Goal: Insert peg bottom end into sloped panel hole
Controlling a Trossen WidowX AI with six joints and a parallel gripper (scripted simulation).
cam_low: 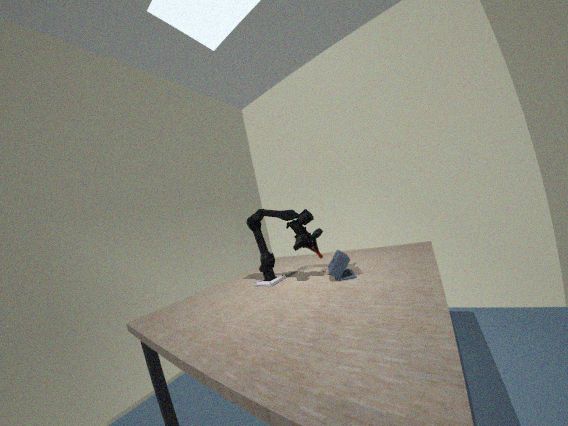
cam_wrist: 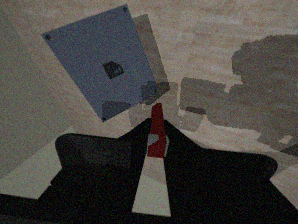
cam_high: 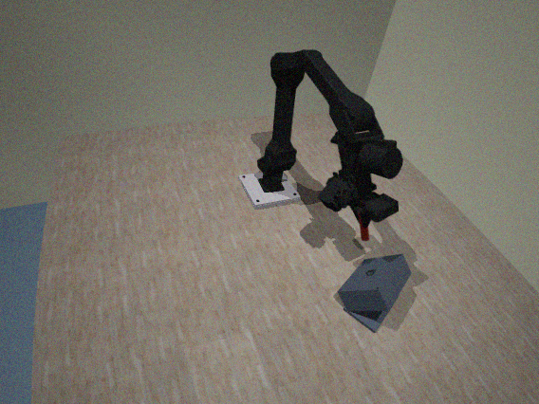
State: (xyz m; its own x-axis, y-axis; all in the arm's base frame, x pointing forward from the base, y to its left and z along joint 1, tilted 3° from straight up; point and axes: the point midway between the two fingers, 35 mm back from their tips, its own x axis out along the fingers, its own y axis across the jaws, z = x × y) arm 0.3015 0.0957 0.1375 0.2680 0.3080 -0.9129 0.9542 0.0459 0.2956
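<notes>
Now: the sloped panel 110 mm ahead of my gripper tip and 70 mm below it. Also, from my gripper tip: peg: 10 mm behind, 10 mm above.
</notes>
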